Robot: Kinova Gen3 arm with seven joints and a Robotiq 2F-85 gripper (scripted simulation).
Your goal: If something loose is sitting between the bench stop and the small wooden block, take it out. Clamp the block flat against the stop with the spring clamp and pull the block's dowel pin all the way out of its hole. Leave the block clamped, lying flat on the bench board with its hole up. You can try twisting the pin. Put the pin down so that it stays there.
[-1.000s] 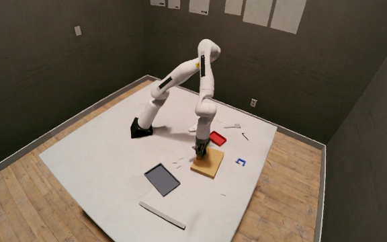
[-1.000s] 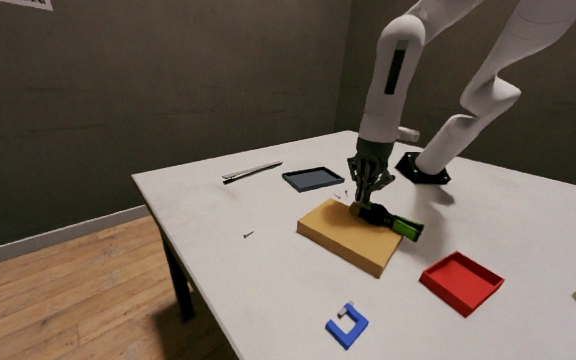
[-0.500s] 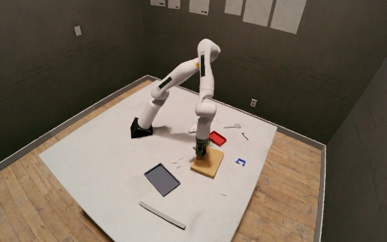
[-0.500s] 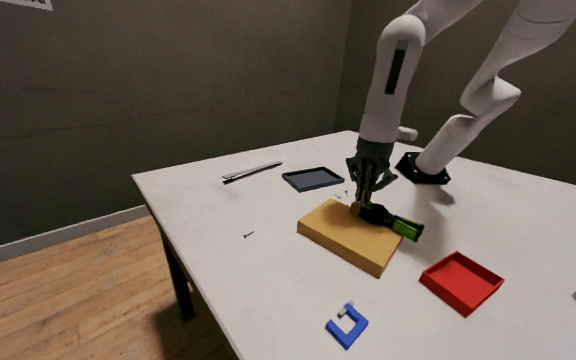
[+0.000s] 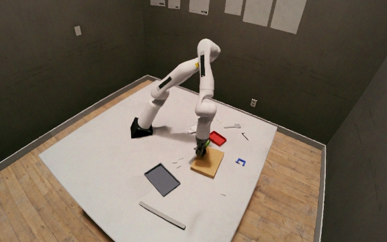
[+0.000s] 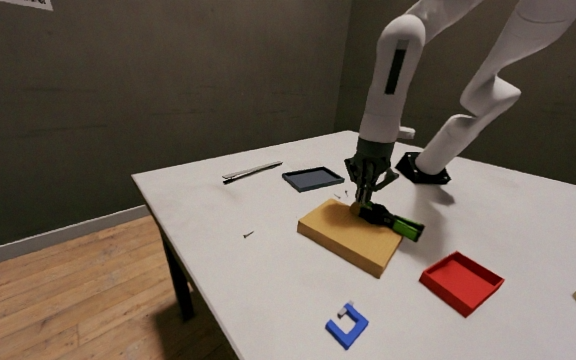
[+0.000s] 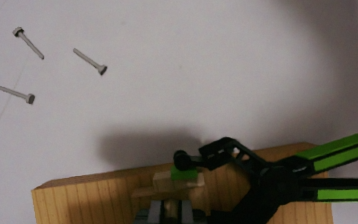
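Right now my hand is 2 cm above the dowel pin. From my hand the other things lie so: grey tray 4 cm behind, 26 cm to the right, 8 cm below; red tray 4 cm behind, 22 cm to the left, 8 cm below; small wooden block 4 cm below.
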